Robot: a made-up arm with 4 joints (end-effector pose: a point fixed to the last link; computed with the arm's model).
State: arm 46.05 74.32 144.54 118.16
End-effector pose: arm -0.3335 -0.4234 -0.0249 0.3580 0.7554 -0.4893 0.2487
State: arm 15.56 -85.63 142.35 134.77
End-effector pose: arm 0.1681 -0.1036 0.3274 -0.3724 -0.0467 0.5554 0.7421
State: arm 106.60 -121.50 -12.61 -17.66
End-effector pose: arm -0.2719 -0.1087 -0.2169 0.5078 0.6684 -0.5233 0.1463
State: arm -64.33 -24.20 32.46 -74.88
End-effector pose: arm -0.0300 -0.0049 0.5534 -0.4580 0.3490 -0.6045 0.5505
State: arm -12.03 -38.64 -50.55 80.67
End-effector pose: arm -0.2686 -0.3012 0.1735 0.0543 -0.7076 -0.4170 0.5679
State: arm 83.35 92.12 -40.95 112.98
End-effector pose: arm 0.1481 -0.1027 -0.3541 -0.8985 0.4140 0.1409 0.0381
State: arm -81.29 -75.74 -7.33 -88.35
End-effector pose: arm -0.1946 -0.0335 0.3963 -0.0345 0.1319 -0.6460 0.7511
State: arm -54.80 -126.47 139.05 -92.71
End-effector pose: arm 0.0258 0.1195 0.5782 -0.1707 -0.3741 0.7806 0.4708
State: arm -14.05 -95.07 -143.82 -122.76
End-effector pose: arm 0.2770 -0.2128 0.2523 0.4171 -0.0952 0.4688 0.7728
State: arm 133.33 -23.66 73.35 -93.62
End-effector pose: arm -0.0358 0.0173 -0.4855 0.3004 0.7546 0.3891 0.4348
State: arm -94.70 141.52 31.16 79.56
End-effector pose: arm 0.1151 0.4134 0.2439 0.2881 0.2861 0.8046 0.4333
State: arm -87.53 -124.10 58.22 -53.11
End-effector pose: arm -0.1987 0.3338 0.3311 -0.0186 -0.1382 -0.9647 0.2234
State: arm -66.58 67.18 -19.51 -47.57
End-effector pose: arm 0.1751 -0.0074 0.2443 -0.4674 0.6536 0.2358 0.5466
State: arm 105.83 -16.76 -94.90 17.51
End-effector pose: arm -0.0219 0.1672 -0.2462 -0.9398 -0.0408 0.2915 0.1738
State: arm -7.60 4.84 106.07 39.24
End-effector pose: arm -0.0747 0.0613 0.3803 -0.7785 -0.2136 0.3068 0.5041
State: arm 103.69 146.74 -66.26 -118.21
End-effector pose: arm -0.0920 0.1807 -0.2198 -0.6324 -0.1363 0.7106 0.2767
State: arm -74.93 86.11 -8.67 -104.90
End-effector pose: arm 0.1367 -0.0641 0.2351 -0.6469 0.7625 -0.0064 0.0122
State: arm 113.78 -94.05 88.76 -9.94
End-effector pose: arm 0.0722 -0.2263 -0.4276 0.1347 0.7725 0.1552 0.6008
